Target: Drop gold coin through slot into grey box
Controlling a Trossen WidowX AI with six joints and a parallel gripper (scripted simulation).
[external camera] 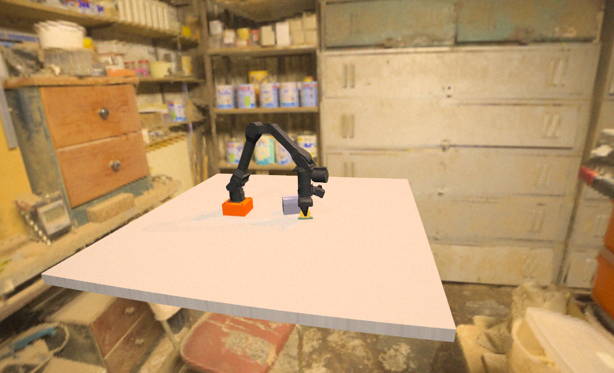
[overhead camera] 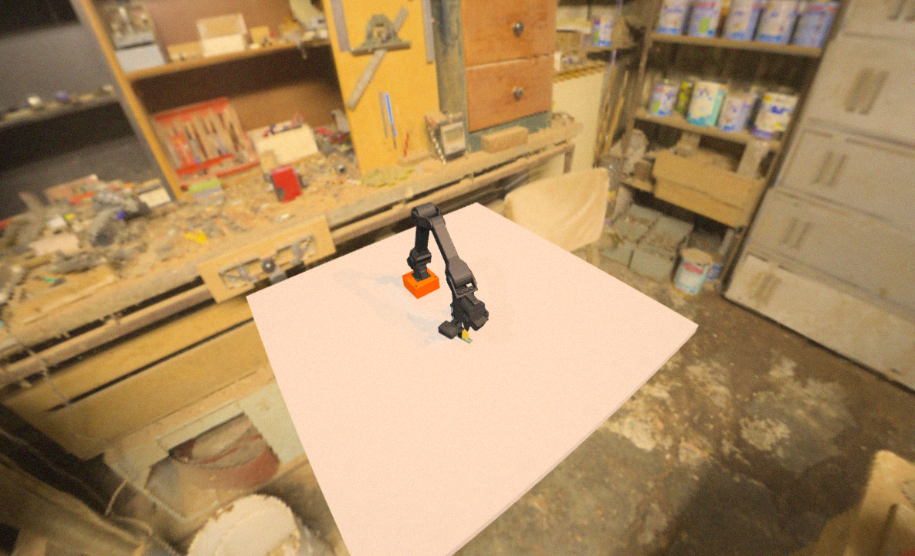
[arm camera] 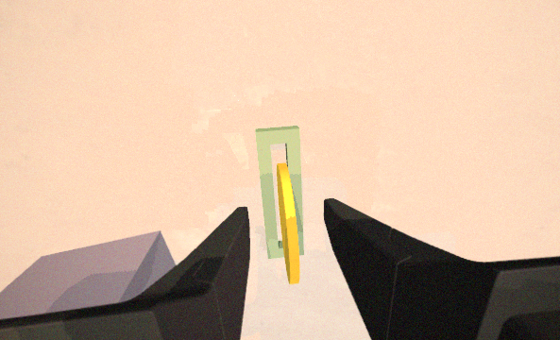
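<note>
The gold coin is right at my gripper tip.
</note>
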